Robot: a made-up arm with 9 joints. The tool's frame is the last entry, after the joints.
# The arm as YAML. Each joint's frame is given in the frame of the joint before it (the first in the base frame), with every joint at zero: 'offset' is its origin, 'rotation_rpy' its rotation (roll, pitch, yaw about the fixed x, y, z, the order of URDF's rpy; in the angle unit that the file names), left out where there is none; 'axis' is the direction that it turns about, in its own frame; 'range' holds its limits. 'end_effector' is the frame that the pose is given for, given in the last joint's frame.
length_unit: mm
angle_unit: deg
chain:
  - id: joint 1
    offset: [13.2, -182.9, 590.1]
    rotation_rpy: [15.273, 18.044, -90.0]
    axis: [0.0, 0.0, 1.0]
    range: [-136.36, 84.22]
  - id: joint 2
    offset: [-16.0, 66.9, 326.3]
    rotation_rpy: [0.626, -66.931, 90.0]
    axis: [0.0, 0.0, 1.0]
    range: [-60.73, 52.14]
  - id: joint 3
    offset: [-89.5, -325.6, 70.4]
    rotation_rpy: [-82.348, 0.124, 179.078]
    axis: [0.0, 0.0, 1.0]
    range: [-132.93, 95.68]
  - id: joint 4
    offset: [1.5, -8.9, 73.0]
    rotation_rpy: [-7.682, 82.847, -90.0]
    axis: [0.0, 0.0, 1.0]
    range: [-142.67, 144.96]
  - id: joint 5
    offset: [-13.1, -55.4, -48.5]
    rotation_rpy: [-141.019, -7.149, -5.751]
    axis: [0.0, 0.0, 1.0]
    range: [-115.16, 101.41]
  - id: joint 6
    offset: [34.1, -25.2, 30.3]
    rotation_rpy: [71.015, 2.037, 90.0]
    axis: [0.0, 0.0, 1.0]
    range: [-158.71, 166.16]
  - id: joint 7
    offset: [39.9, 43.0, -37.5]
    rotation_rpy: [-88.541, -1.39, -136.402]
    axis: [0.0, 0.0, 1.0]
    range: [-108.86, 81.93]
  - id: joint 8
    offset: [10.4, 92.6, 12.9]
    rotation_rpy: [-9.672, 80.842, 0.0]
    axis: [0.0, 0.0, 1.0]
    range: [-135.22, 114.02]
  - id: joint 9
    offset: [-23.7, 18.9, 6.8]
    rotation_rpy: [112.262, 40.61, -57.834]
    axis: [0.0, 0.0, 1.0]
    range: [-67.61, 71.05]
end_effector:
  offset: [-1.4, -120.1, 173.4]
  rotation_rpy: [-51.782, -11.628, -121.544]
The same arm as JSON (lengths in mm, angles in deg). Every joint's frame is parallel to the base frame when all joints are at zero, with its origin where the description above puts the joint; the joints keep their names.
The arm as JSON. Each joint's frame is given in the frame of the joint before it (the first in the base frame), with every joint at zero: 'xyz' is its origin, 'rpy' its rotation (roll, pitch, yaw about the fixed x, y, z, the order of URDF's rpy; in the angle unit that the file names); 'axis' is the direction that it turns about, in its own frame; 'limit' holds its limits. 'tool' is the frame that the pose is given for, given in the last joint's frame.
{
  "units": {
    "length": "mm",
    "angle": "deg"
  },
  "joints": [
    {
      "name": "joint 1",
      "type": "revolute",
      "origin": {
        "xyz": [
          13.2,
          -182.9,
          590.1
        ],
        "rpy": [
          0.0,
          0.0,
          0.0
        ]
      },
      "axis": [
        -0.263411,
        -0.298812,
        0.917238
      ],
      "limit": {
        "lower": -136.36,
        "upper": 84.22
      }
    },
    {
      "name": "joint 2",
      "type": "revolute",
      "origin": {
        "xyz": [
          -21.4,
          -87.7,
          321.0
        ],
        "rpy": [
          0.0,
          0.0,
          0.0
        ]
      },
      "axis": [
        -0.990696,
        -0.0524,
        0.1256
      ],
      "limit": {
        "lower": -60.73,
        "upper": 52.14
      }
    },
    {
      "name": "joint 3",
      "type": "revolute",
      "origin": {
        "xyz": [
          -78.4,
          -285.6,
          -176.8
        ],
        "rpy": [
          0.0,
          0.0,
          0.0
        ]
      },
      "axis": [
        -0.123401,
        -0.943707,
        -0.306902
      ],
      "limit": {
        "lower": -132.93,
        "upper": 95.68
      }
    },
    {
      "name": "joint 4",
      "type": "revolute",
      "origin": {
        "xyz": [
          -18.0,
          -67.7,
          -22.3
        ],
        "rpy": [
          0.0,
          0.0,
          0.0
        ]
      },
      "axis": [
        -1.0,
        0.0,
        0.0
      ],
      "limit": {
        "lower": -142.67,
        "upper": 144.96
      }
    },
    {
      "name": "joint 5",
      "type": "revolute",
      "origin": {
        "xyz": [
          48.5,
          -30.4,
          48.1
        ],
        "rpy": [
          0.0,
          0.0,
          0.0
        ]
      },
      "axis": [
        0.771316,
        0.351007,
        -0.530911
      ],
      "limit": {
        "lower": -115.16,
        "upper": 101.41
      }
    },
    {
      "name": "joint 6",
      "type": "revolute",
      "origin": {
        "xyz": [
          3.4,
          47.8,
          -20.6
        ],
        "rpy": [
          0.0,
          0.0,
          0.0
        ]
      },
      "axis": [
        0.140301,
        0.963405,
        0.228401
      ],
      "limit": {
        "lower": -158.71,
        "upper": 166.16
      }
    },
    {
      "name": "joint 7",
      "type": "revolute",
      "origin": {
        "xyz": [
          52.5,
          -45.5,
          -4.7
        ],
        "rpy": [
          0.0,
          0.0,
          0.0
        ]
      },
      "axis": [
        -0.156901,
        -0.180901,
        0.970905
      ],
      "limit": {
        "lower": -108.86,
        "upper": 81.93
      }
    },
    {
      "name": "joint 8",
      "type": "revolute",
      "origin": {
        "xyz": [
          -27.7,
          -89.6,
          -7.9
        ],
        "rpy": [
          0.0,
          0.0,
          0.0
        ]
      },
      "axis": [
        -1.0,
        0.0,
        0.0
      ],
      "limit": {
        "lower": -135.22,
        "upper": 114.02
      }
    },
    {
      "name": "joint 9",
      "type": "revolute",
      "origin": {
        "xyz": [
          -6.8,
          -23.5,
          19.2
        ],
        "rpy": [
          0.0,
          0.0,
          0.0
        ]
      },
      "axis": [
        0.2876,
        0.0858,
        0.9539
      ],
      "limit": {
        "lower": -67.61,
        "upper": 71.05
      }
    }
  ],
  "tool": {
    "origin": {
      "xyz": [
        133.3,
        -69.7,
        147.9
      ],
      "rpy": [
        -69.61,
        -11.6,
        -71.5
      ]
    }
  }
}

